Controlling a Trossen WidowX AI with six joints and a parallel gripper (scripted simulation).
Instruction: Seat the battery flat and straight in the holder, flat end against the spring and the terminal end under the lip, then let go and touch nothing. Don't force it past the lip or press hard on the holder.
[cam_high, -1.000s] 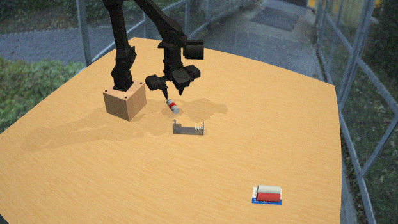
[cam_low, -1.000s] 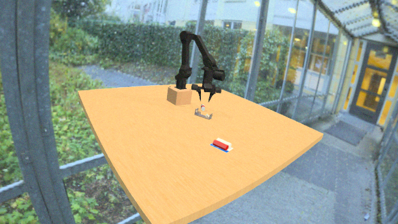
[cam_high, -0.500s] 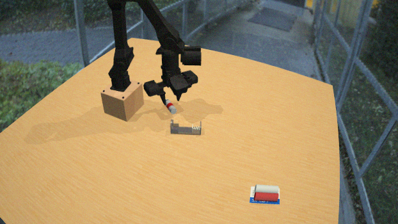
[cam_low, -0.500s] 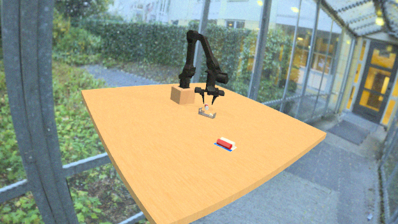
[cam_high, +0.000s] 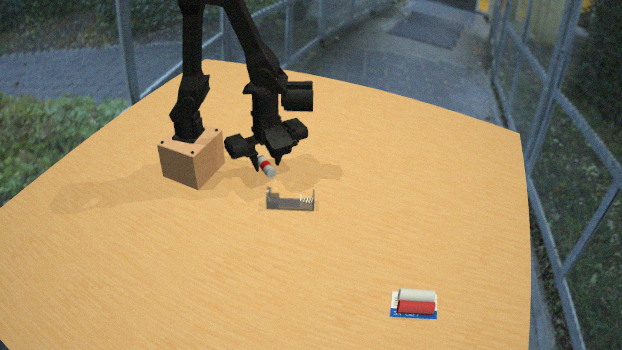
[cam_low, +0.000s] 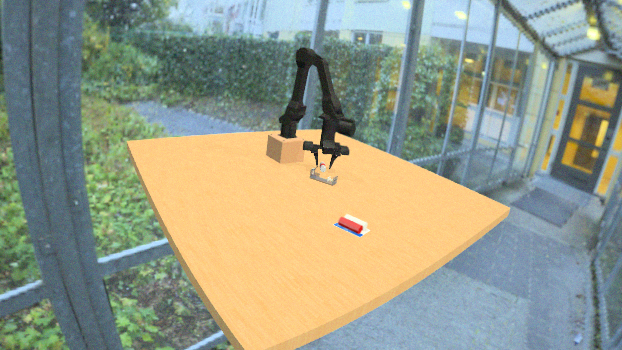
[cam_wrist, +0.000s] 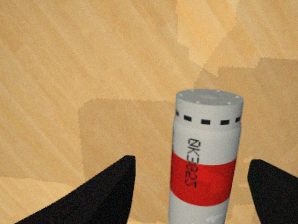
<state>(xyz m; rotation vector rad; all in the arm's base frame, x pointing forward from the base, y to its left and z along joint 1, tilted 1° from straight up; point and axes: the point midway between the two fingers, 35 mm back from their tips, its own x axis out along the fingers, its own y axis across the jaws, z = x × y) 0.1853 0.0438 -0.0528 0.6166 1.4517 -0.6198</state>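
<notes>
Right now my gripper tip is 10 mm below the battery.
</notes>
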